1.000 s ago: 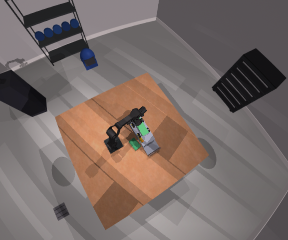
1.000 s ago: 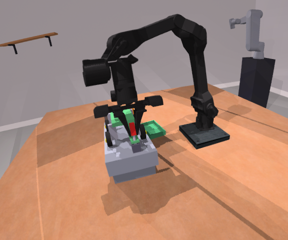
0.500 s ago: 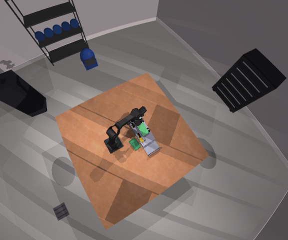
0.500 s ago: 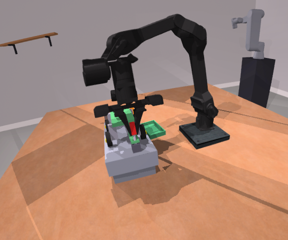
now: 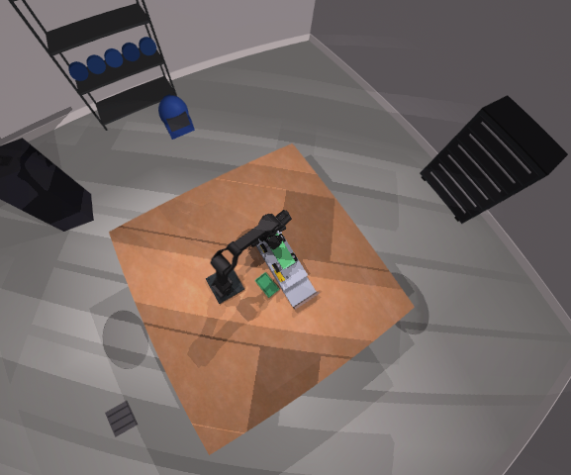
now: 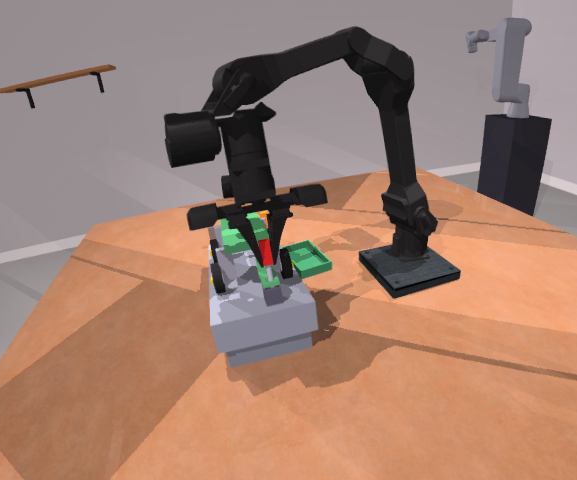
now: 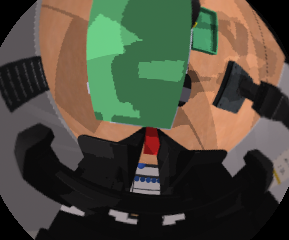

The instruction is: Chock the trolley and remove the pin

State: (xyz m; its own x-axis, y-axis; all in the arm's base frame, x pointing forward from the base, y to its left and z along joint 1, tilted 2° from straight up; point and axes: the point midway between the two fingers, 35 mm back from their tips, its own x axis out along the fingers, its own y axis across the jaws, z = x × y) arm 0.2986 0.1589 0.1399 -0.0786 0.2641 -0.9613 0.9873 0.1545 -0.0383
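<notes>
Right now my gripper tip is 220 mm to the left of the yellow chock and 60 mm above it. Also, from my gripper tip: red-headed stop pin (right at my gripper tip); green-topped trolley (110 mm to the right, 40 mm ahead, 30 mm below).
</notes>
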